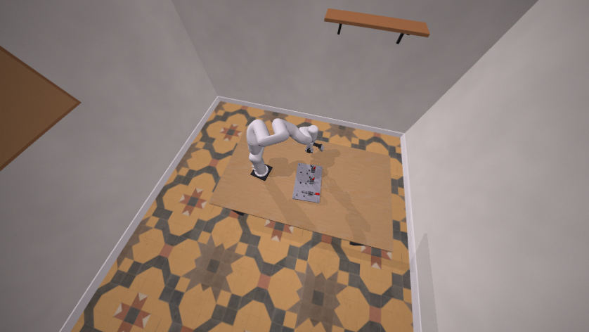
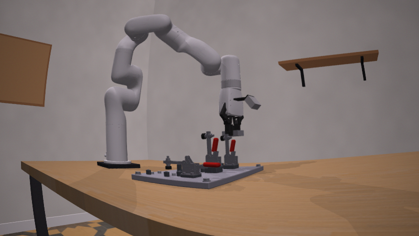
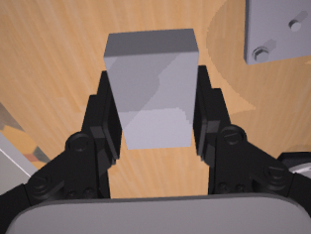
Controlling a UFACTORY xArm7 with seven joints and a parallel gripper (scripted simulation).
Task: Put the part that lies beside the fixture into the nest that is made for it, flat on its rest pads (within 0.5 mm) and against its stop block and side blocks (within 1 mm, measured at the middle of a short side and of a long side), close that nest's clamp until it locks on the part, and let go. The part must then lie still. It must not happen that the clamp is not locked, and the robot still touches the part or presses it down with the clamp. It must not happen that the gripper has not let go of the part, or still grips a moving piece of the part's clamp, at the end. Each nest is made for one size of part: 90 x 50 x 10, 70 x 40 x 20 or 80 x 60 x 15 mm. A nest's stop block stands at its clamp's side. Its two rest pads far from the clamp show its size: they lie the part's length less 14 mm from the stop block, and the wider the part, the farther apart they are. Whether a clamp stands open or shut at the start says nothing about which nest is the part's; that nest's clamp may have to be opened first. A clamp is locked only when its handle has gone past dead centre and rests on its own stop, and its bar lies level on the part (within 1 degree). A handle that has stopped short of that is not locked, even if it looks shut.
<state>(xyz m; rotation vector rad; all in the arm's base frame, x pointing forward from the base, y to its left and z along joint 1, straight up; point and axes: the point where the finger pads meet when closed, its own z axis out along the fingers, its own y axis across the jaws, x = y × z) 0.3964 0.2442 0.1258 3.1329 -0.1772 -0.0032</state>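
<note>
The part is 10 mm below my hand. Round my hand: grey fixture plate 40 mm ahead, 260 mm to the right, 130 mm below; toggle clamp 80 mm ahead, 370 mm to the right, 100 mm below.
</note>
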